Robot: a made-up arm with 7 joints.
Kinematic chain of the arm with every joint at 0, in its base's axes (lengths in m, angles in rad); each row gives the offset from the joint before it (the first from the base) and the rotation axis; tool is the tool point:
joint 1: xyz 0 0 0 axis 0 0.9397 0.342
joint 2: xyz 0 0 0 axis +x
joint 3: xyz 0 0 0 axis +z
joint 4: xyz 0.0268 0 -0.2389 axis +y
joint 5: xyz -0.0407 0 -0.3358 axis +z
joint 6: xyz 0 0 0 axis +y
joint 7: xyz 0 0 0 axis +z
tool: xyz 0 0 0
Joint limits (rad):
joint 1: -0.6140..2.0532
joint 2: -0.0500..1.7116
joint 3: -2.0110..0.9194
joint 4: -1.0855..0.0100
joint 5: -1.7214..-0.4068
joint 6: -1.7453..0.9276
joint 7: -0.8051..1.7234
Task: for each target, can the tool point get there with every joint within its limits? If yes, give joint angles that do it. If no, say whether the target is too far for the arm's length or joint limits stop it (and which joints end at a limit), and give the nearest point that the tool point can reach.
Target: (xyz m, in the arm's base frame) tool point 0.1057 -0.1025 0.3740
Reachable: no: joint limits stop it (at a limit: joint 1, joint 2, joint 4) | nearest point 0.1337 0.3600 0.3629 | short by 0.464 m
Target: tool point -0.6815 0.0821 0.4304
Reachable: no: too far | nearest point -0.4867 0.0586 0.3074 | short by 0.232 m
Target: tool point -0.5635 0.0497 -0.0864
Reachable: yes | joints 1.3830 0.6667 -1.6244 -0.5338 -0.6736 -0.6890 1.1315
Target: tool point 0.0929 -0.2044 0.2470
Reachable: no: joint limits stop it (at a limit: joint 1, joint 2, joint 3, joint 4) | nearest point -0.1971 -0.4818 0.0905 | short by 0.431 m
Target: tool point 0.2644 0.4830 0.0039
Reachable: yes | joints -0.0749 1.4422 0.1910 -0.8662 -1.3065 0.3747 -0.2882
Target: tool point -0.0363 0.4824 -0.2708
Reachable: yes | joints 0.5715 1.4053 -0.6415 -0.8220 -0.5131 0.2308 0.6923
